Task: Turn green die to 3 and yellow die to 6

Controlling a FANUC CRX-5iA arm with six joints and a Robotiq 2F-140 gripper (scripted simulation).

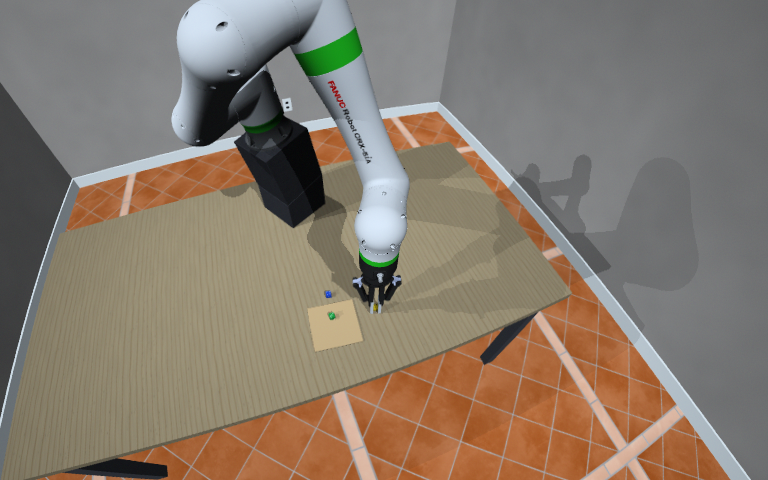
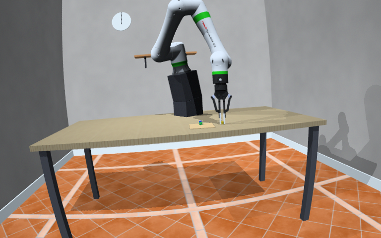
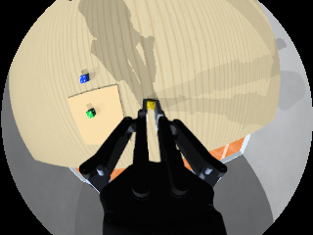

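Right now the green die is 13 cm to the right of my hand, 2 cm below it and 1 cm behind it. Round my hand: tan mat (13 cm to the right, 3 cm below, 2 cm ahead); blue die (12 cm to the right, 9 cm behind, 3 cm below); yellow die (3 cm below, 1 cm behind).
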